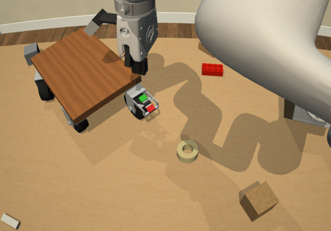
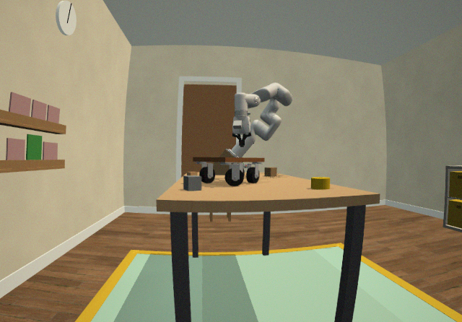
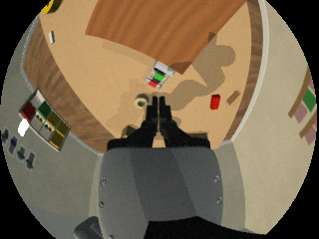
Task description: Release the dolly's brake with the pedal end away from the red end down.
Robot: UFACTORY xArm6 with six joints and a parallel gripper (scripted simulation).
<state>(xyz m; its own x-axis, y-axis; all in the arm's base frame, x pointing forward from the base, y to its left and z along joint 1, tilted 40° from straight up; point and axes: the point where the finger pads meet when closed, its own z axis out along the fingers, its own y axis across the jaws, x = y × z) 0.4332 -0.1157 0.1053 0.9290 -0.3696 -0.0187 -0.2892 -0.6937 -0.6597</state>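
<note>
Now: the caster brake pedal 1 cm behind my hand, 1 cm to the left of it and 12 cm below it. Round my hand: brown block: 18 cm behind, 28 cm to the right, 19 cm below; then brown cube: 27 cm behind, 25 cm to the left, 17 cm below; then red toy brick: 19 cm behind, 18 cm to the right, 19 cm below.
</note>
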